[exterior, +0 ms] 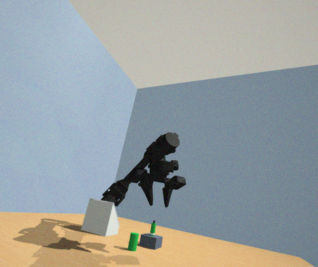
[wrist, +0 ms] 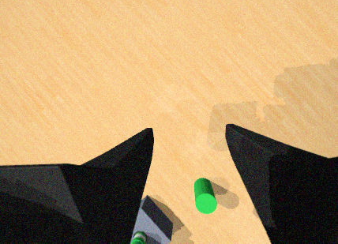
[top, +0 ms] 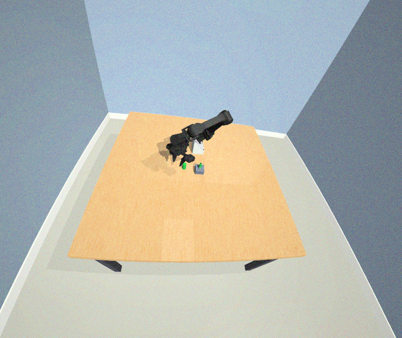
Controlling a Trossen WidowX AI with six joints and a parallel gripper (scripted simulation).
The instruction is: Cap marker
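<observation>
My gripper tip is 10 cm past the green cap, 5 cm to the right of it and 12 cm above it. Also, from my gripper tip: grey holder block (9 cm behind, 16 cm to the left, 12 cm below).
</observation>
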